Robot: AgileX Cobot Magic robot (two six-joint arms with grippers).
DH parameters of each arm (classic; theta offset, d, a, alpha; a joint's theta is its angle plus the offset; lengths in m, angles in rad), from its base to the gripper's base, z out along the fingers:
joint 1: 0 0.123 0 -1.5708
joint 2: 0.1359 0 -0.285 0
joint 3: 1.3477 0 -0.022 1.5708
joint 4: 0 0.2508 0 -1.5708
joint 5: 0 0 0.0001 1.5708
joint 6: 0 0.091 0 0
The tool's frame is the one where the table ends.
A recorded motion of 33 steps. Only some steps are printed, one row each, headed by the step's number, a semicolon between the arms.
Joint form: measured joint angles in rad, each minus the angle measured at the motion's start. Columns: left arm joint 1, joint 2, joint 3, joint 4, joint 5, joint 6; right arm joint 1, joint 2, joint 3, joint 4, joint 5, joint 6.
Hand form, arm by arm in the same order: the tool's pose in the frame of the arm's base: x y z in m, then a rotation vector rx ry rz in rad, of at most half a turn. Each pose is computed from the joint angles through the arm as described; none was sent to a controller.
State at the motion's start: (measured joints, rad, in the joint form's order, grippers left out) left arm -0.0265 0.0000 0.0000 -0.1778 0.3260 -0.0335; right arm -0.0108 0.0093 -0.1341 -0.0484 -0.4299 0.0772
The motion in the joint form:
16: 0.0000 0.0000 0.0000 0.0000 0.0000 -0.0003; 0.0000 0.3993 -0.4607 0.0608 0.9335 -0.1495
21: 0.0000 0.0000 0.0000 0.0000 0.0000 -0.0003; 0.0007 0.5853 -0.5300 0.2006 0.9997 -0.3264
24: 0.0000 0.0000 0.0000 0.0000 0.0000 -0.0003; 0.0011 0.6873 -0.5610 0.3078 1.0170 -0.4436
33: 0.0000 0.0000 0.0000 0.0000 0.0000 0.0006; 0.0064 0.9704 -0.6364 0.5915 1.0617 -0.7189
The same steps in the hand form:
16: 0.0538 -0.0066 0.1842 -0.1186 1.8057 -0.2141; 0.0803 -0.0003 0.3387 -0.0499 1.8005 -0.0462
21: 0.0538 -0.0066 0.1842 -0.1186 1.8057 -0.2141; 0.1153 0.0063 0.3380 -0.1624 1.9705 -0.0042
24: 0.0538 -0.0066 0.1842 -0.1186 1.8057 -0.2141; 0.1359 0.0116 0.3350 -0.2306 2.0386 0.0480
33: 0.0538 -0.0066 0.1842 -0.1178 1.8057 -0.2135; 0.1937 0.0270 0.3156 -0.3684 2.1946 0.2436

